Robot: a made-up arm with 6 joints.
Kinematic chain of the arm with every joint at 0, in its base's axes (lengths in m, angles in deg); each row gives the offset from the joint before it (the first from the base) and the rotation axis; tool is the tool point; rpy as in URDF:
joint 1: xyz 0 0 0.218 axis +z
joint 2: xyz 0 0 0 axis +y
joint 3: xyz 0.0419 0 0.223 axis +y
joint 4: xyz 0.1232 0 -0.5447 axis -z
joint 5: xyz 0 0 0 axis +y
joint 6: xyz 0.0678 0 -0.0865 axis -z
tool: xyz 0 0 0 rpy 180 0 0
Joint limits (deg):
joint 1: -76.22..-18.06
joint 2: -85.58..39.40
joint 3: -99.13..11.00
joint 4: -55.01..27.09
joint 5: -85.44..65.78
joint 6: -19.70..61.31
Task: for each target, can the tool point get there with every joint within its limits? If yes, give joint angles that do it. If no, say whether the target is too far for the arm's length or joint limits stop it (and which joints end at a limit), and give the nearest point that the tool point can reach.
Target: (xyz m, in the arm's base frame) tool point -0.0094 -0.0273 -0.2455
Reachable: yes | joints -51.24 27.63 0.80 18.67 -5.84 19.14
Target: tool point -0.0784 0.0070 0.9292
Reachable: yes | joints -27.20 -74.37 -72.79 16.76 -30.98 52.18
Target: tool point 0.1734 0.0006 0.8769
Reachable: yes | joints -26.33 -43.84 -84.65 -47.86 -70.01 -8.98
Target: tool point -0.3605 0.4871 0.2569
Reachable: no: joint limits stop it (at a limit: joint 2, joint 3, joint 5) | nearest point -0.1635 0.2209 -0.1011 | short by 0.488 m
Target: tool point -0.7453 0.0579 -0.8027
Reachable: no: too far | nearest point -0.2241 0.0584 -0.1667 | short by 0.822 m
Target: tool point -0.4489 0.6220 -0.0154
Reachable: no: joint limits stop it (at a limit: joint 2, joint 3, joint 5) | nearest point -0.1608 0.2228 -0.1011 | short by 0.500 m
